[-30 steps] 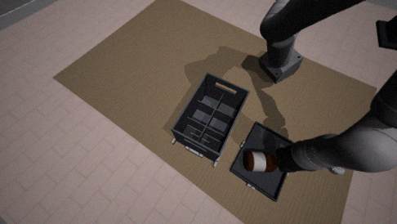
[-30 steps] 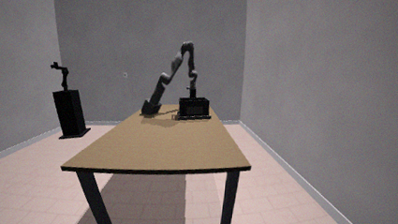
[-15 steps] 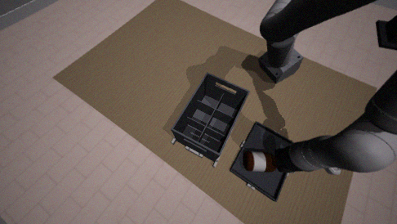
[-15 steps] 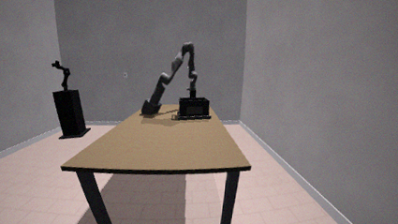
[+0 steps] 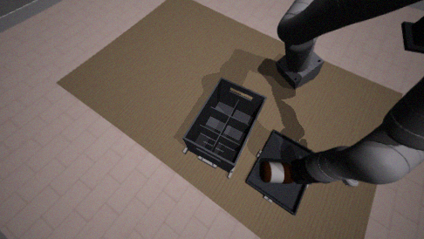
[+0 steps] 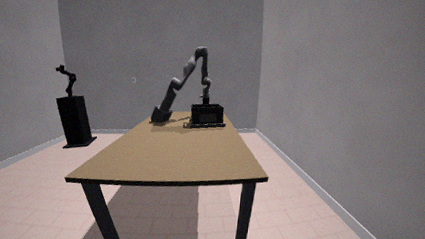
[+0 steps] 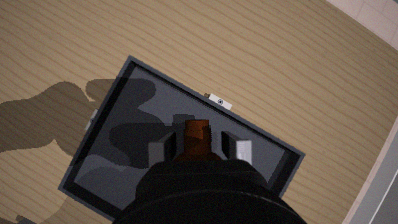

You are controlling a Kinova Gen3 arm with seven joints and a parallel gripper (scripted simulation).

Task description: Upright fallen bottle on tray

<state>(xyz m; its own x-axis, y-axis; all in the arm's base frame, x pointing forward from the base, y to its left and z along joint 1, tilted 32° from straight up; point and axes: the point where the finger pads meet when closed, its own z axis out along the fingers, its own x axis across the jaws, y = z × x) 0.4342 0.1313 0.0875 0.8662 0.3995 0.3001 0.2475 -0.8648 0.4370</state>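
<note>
Right now my hand is 50 mm to the left of the brown bottle, 10 mm short of it and 10 mm above it. From my hand the other things lie so: dark flat tray: 50 mm to the right, 40 mm below, 10 mm behind; then dark crate: 310 mm to the right, 80 mm behind, 30 mm above.
</note>
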